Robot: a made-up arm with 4 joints.
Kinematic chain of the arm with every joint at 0, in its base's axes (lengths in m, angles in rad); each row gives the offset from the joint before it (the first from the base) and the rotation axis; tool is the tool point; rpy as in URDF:
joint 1: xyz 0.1 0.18 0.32 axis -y
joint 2: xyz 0 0.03 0.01 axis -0.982 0.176 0.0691
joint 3: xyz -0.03 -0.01 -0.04 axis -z
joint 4: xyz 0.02 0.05 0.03 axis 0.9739 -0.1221 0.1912
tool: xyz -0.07 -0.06 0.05 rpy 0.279 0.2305 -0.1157
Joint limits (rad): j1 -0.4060..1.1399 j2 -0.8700..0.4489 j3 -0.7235..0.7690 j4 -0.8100..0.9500
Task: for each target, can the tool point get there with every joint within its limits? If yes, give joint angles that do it. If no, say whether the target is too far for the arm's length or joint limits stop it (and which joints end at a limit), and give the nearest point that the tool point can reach.
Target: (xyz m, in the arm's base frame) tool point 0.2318 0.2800 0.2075
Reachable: no: joint limits stop it (at a limit: joint 1, joint 2, joint 4) | nearest point 0.1363 0.2109 0.2514 | short by 0.126 m
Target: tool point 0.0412 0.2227 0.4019
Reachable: yes | joints -0.2408 0.0361 0.2529 -0.2641
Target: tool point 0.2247 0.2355 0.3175
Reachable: no: joint limits stop it (at a limit: joint 1, joint 2, joint 3, joint 4) | nearest point 0.1463 0.2048 0.2668 | short by 0.098 m
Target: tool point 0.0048 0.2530 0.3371
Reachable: yes | joints 0.8080 -0.0802 0.5404 -0.6179
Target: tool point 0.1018 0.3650 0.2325
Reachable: no: joint limits stop it (at a limit: joint 1, joint 2, joint 4) | nearest point 0.0348 0.2945 0.3003 | short by 0.119 m
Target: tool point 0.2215 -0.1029 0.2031
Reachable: no: too far | nearest point 0.1069 0.1477 0.2768 | short by 0.285 m
